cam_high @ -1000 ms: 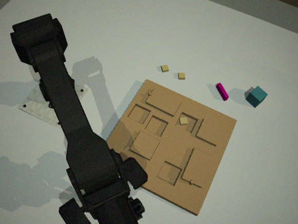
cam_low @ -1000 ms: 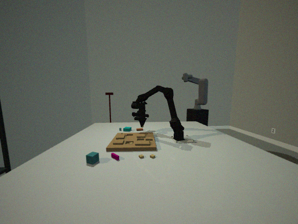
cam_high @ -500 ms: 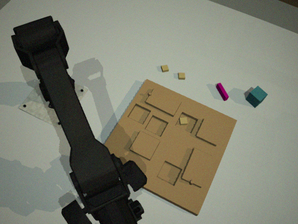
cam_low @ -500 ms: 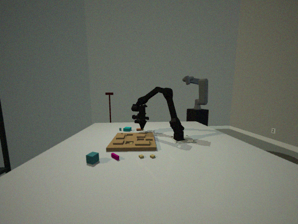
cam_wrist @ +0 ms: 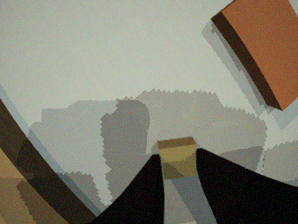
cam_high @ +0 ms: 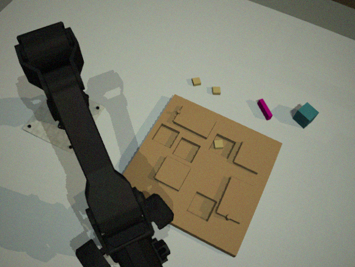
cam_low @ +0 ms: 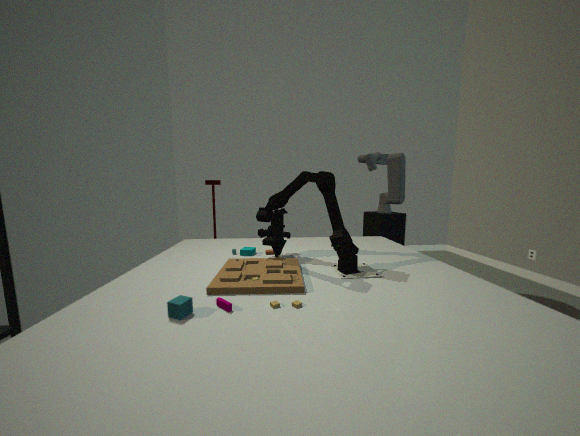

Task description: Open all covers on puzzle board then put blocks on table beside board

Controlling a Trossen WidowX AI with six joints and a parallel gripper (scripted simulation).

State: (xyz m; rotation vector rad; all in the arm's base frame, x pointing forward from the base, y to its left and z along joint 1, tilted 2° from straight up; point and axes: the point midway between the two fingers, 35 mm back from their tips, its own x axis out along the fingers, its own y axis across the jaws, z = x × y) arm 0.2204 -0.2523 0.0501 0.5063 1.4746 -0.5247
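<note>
Now: the tan puzzle board 220 mm to the left of my gripper tip, 120 mm ahead of it and 10 mm above it. The rest, counted from my gripper tip: orange block: 80 mm to the right, 10 mm ahead; teal block: 120 mm ahead, 100 mm to the right, 10 mm above; small teal piece: 190 mm ahead, 120 mm to the right, 10 mm above.
</note>
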